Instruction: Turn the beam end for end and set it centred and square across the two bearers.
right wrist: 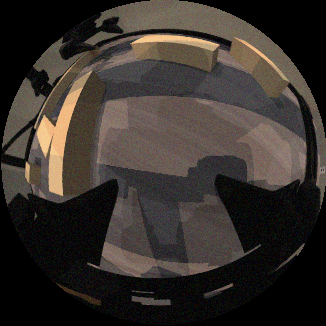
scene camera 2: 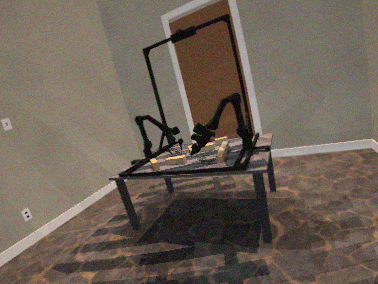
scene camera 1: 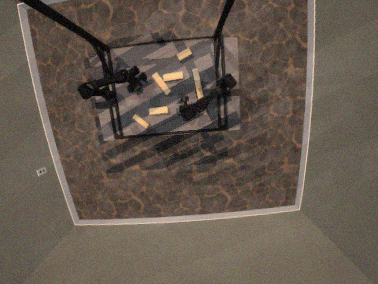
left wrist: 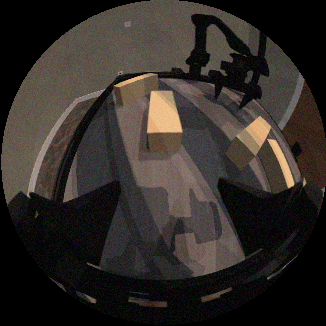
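Seen in the pictures: left gripper, fingertip midpoint: (right wrist: 109,38) (scene camera 2: 193,152) (scene camera 1: 177,108) (left wrist: 169,184); right gripper, fingertip midpoint: (right wrist: 167,182) (scene camera 2: 177,153) (scene camera 1: 143,86) (left wrist: 226,102); left arm's base, link origin: (right wrist: 49,92) (scene camera 2: 248,146) (scene camera 1: 221,84); right arm's base, link origin: (scene camera 2: 149,157) (scene camera 1: 111,94) (left wrist: 193,74).
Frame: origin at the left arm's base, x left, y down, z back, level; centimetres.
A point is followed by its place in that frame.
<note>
The beam looks to be the longest pale wooden block (scene camera 1: 198,89) @[x 2.9, y -2.4, z -18.9 cm] (scene camera 2: 223,151) @[x 11.6, y -1.9, z -15.6 cm], flat toward the picture's right in scene camera 1; it shows as a thin strip (right wrist: 62,87) @[x 2.6, y 0.4, z -20.7 cm] in the right wrist view. Which blocks are the two bearers I cannot tell. A shorter block (scene camera 1: 159,110) @[x 16.7, y -2.8, z -51.8 cm] (scene camera 2: 176,160) @[x 19.1, y -1.1, z -50.8 cm] (left wrist: 164,117) @[x 16.4, y -2.8, z -48.6 cm] (right wrist: 175,50) @[x 14.1, y -0.9, z -54.4 cm] lies ahead of my left gripper (scene camera 1: 184,100) (scene camera 2: 194,150) @[x 16.5, y -5.0, z -36.5 cm] (left wrist: 169,184) @[x 16.5, y -5.0, z -36.5 cm], which is open and empty above the table. A slanted block (scene camera 1: 161,83) @[x -4.2, y -3.0, z -47.7 cm] (left wrist: 250,142) @[x 1.8, y -3.1, z -43.4 cm] (right wrist: 75,135) @[x -4.8, y -1.5, z -50.9 cm] lies beside my right gripper (scene camera 1: 144,81) @[x -3.6, y -0.1, z -62.9 cm] (scene camera 2: 176,147) @[x -3.6, y -0.1, z -62.9 cm] (right wrist: 168,180) @[x -3.6, y -0.1, z -62.9 cm], open and empty.
Other blocks are a horizontal one (scene camera 1: 173,76) @[x -8.7, y -2.8, z -37.7 cm] (scene camera 2: 207,147) @[x -6.5, y -1.0, z -34.7 cm] touching or close to the slanted block, a short one (scene camera 1: 184,54) @[x -24.3, y -2.8, z -27.7 cm] near the table's top edge, and a slanted one (scene camera 1: 141,121) @[x 24.1, y -4.4, z -67.4 cm] (left wrist: 136,89) @[x 23.6, y -1.2, z -65.7 cm] (right wrist: 260,67) @[x 20.8, y -1.8, z -68.6 cm] near its lower edge. A black frame surrounds the work area.
</note>
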